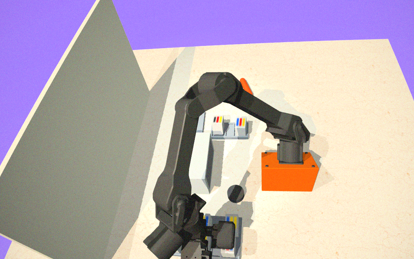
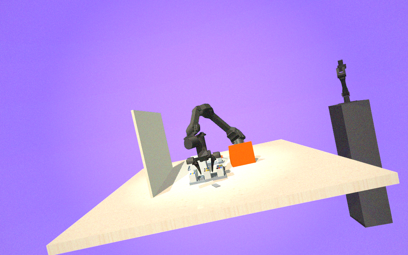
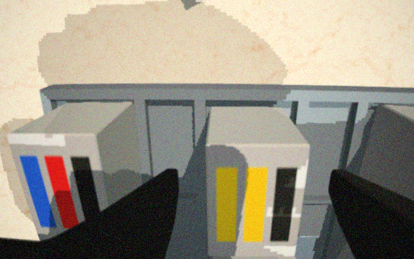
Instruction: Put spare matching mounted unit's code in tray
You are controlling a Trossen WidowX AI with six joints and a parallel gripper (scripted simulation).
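Now: gripper tip 410 mm to the left of the tray, 110 mm short of it and 30 mm above it. Also, from my gripper tip: dark disc (160 mm to the right, 70 mm behind, 30 mm below); mounted unit (230 mm to the right, 60 mm ahead, 10 mm above); small rack (400 mm to the right, 30 mm below, 30 mm behind).
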